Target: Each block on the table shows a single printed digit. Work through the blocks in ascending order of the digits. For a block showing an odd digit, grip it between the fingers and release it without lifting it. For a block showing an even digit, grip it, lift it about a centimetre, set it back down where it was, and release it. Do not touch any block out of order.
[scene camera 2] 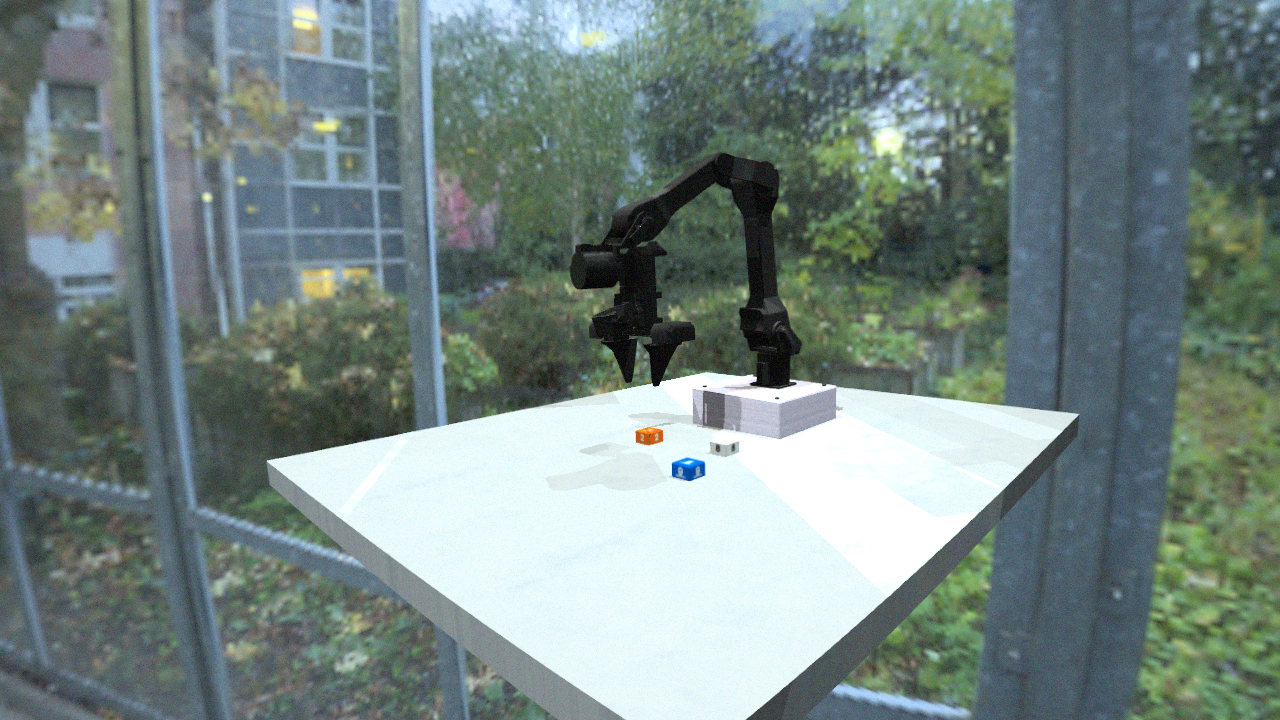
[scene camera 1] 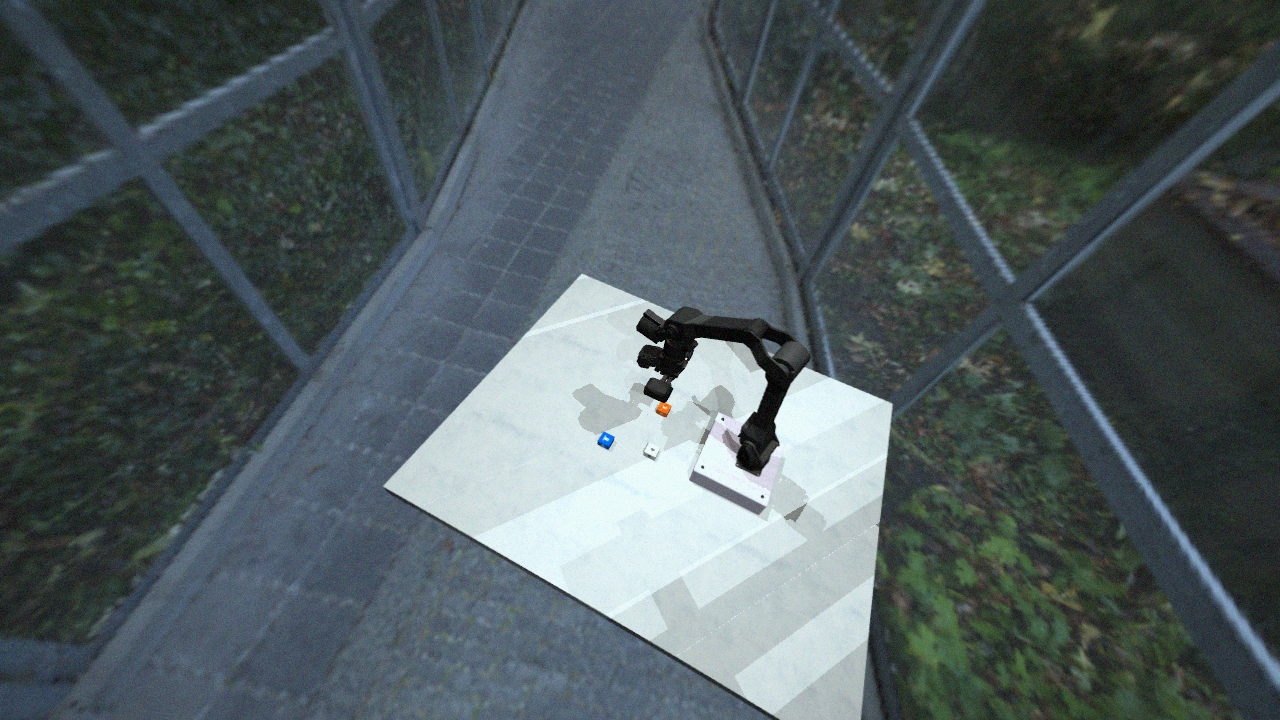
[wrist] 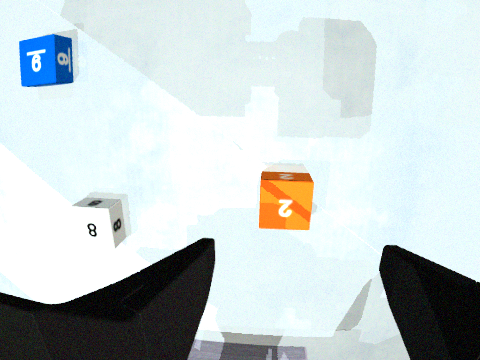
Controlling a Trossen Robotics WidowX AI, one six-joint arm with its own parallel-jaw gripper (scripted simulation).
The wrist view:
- my gripper: 299,254
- white block: 99,222
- blue block: 47,60
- orange block: 285,197
